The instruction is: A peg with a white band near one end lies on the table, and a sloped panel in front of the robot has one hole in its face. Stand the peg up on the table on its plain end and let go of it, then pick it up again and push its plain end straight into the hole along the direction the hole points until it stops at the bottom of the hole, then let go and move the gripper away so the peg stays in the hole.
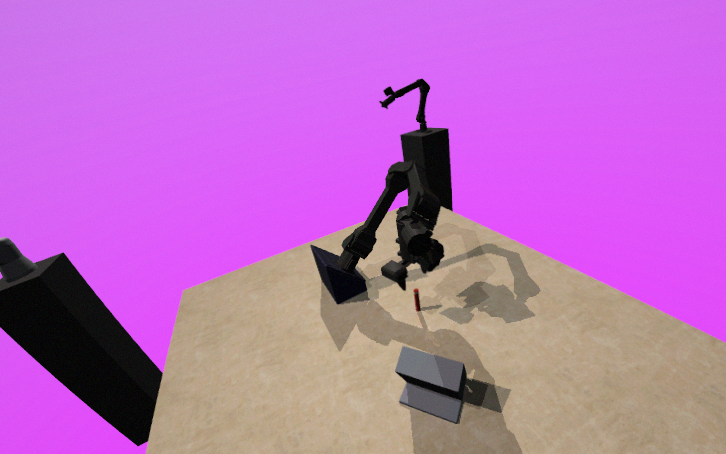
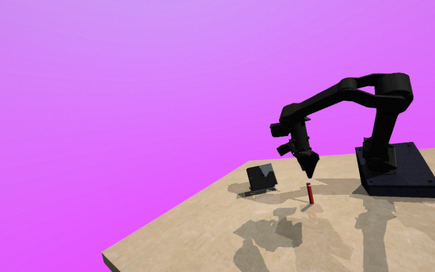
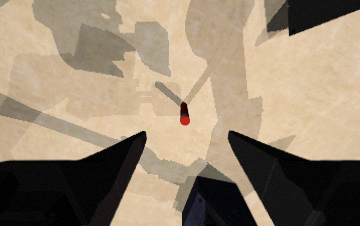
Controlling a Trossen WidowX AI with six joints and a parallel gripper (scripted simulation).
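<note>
My gripper tip is now 6 cm above the red peg. From my gripper tip the other things lie so: grey sloped panel (22 cm ahead, 13 cm to the right, 5 cm below).
</note>
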